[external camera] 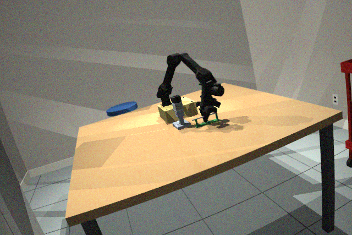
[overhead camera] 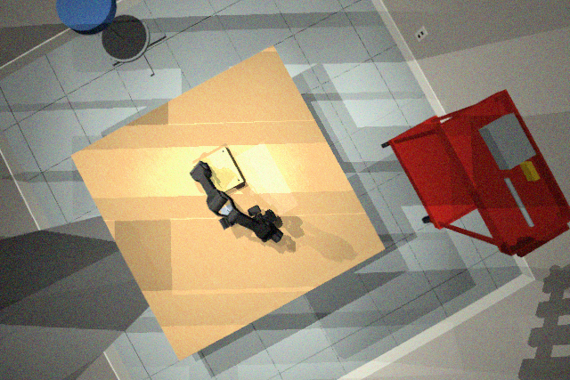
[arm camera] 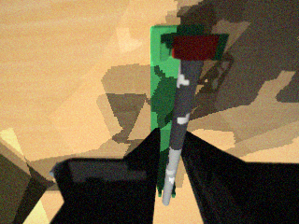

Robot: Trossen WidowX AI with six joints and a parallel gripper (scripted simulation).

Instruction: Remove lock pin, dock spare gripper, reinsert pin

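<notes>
Right now the green cradle is 10 mm to the left of my gripper tip and 10 mm above it. Round my gripper tip: socket (110 mm to the right, 100 mm behind, 40 mm above); spare gripper (110 mm to the right, 110 mm above, 90 mm behind).
</notes>
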